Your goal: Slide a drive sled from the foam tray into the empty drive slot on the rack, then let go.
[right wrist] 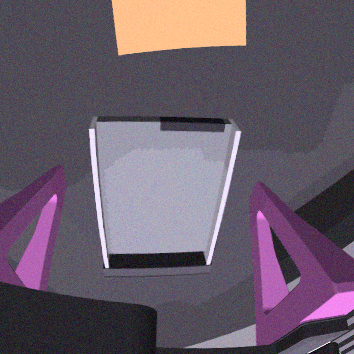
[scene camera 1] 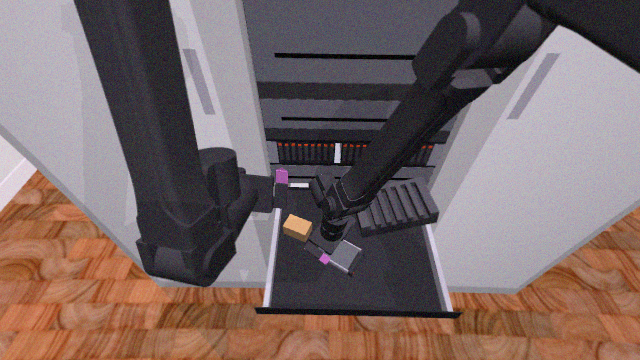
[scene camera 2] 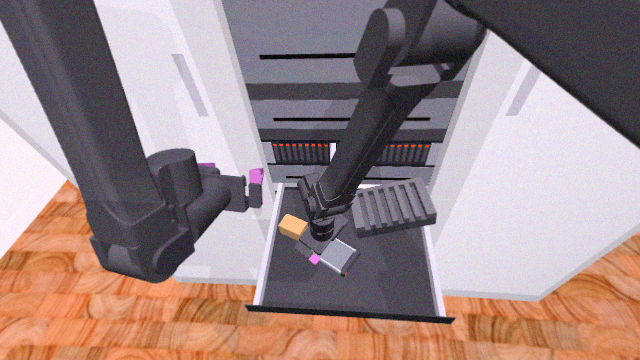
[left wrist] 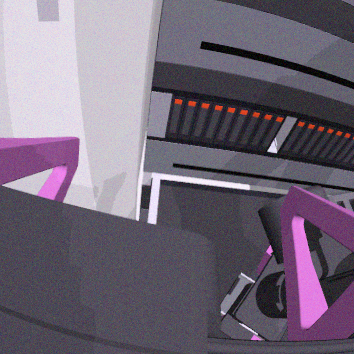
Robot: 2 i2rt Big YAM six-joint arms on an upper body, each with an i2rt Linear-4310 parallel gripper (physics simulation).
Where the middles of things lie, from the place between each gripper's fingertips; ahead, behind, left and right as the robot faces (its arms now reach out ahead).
I see my right gripper 3 cm to the left of the drive sled (scene camera 2: pixel 336 254), 2 cm past it and 2 cm above it. Round my right hand: orange block (right wrist: pixel 134 33) (9 cm to the left, 5 cm ahead, 1 cm below); foam tray (right wrist: pixel 322 211) (19 cm to the right, 12 cm ahead, 2 cm above).
The orange block lies 33 cm below my left hand, 7 cm ahead of it and 6 cm to the right of it. Also, from my left hand: foam tray: 33 cm to the right, 30 cm below, 13 cm ahead; drive sled: 34 cm below, 18 cm to the right.
